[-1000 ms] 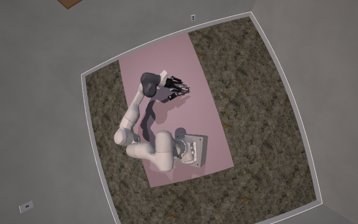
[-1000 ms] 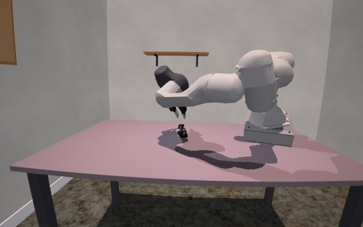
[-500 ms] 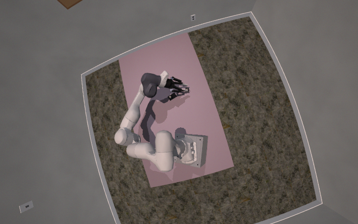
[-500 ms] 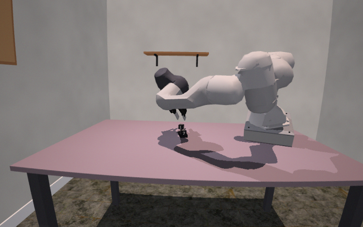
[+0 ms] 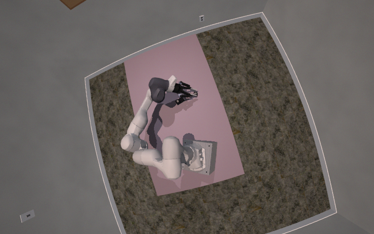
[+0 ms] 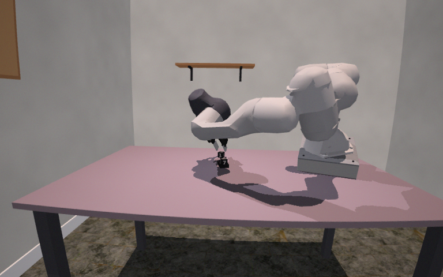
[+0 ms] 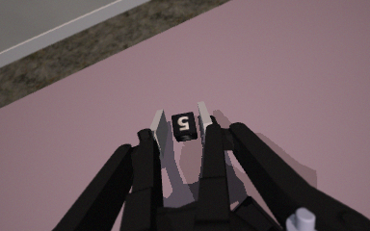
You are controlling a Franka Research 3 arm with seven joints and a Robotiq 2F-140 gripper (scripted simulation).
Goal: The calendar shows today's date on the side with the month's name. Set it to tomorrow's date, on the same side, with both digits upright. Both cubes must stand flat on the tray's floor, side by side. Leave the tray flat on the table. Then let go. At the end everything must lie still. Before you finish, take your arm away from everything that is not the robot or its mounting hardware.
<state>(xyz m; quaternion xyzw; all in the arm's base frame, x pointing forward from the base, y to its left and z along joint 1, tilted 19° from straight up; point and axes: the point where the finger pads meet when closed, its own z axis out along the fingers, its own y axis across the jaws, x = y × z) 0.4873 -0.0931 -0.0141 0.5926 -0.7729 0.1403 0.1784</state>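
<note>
My hand is 50 mm above the black digit cube and 20 mm to the left of it. Round my hand: black calendar tray 130 mm to the left, 60 mm below, 30 mm behind.
</note>
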